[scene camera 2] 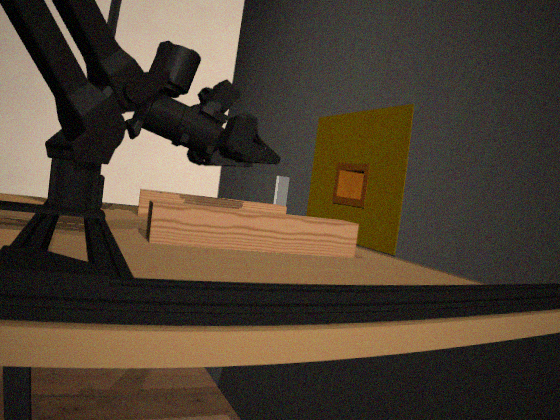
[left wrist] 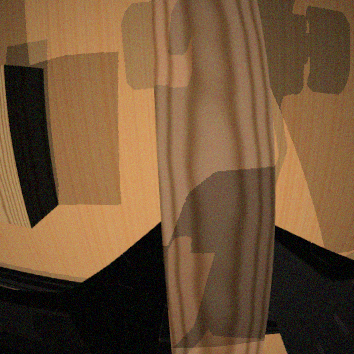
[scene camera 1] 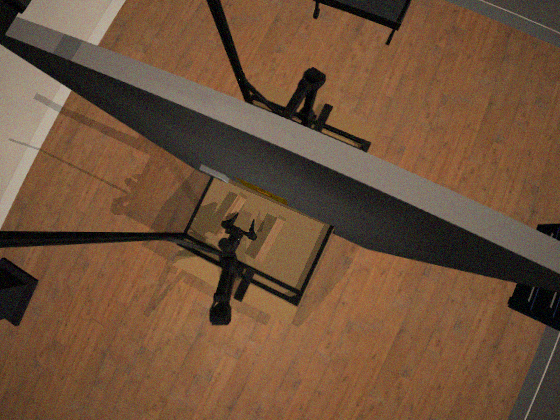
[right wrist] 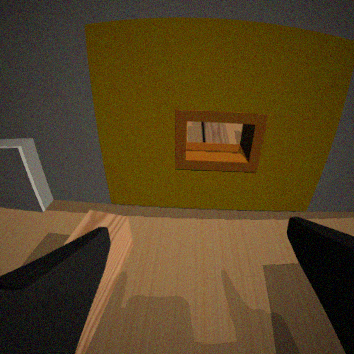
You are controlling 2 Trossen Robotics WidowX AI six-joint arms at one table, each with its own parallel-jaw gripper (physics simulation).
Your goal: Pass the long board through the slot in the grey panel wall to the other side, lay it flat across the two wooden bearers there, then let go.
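Note:
The long board (left wrist: 214,140) runs up the middle of the left wrist view, pale wood with grain. My left gripper is shut on it, with the fingers themselves out of view. The grey panel wall (scene camera 1: 337,154) (scene camera 2: 328,58) (right wrist: 46,77) carries a yellow panel (scene camera 2: 362,137) (right wrist: 140,105) with a brown-framed slot (scene camera 2: 337,183) (right wrist: 219,116). Through the slot the board's end (right wrist: 215,133) shows on the far side. My right gripper (scene camera 1: 242,225) (scene camera 2: 272,158) (right wrist: 199,232) is open and empty, facing the slot above the two wooden bearers (scene camera 2: 253,235) (scene camera 2: 163,199) (right wrist: 112,239).
The bearers lie on a tan table top (scene camera 2: 278,267) (scene camera 1: 303,246) with a black frame. A small light grey post (scene camera 2: 282,190) (right wrist: 33,168) stands against the wall, left of the yellow panel. Wooden floor (scene camera 1: 362,354) lies all around.

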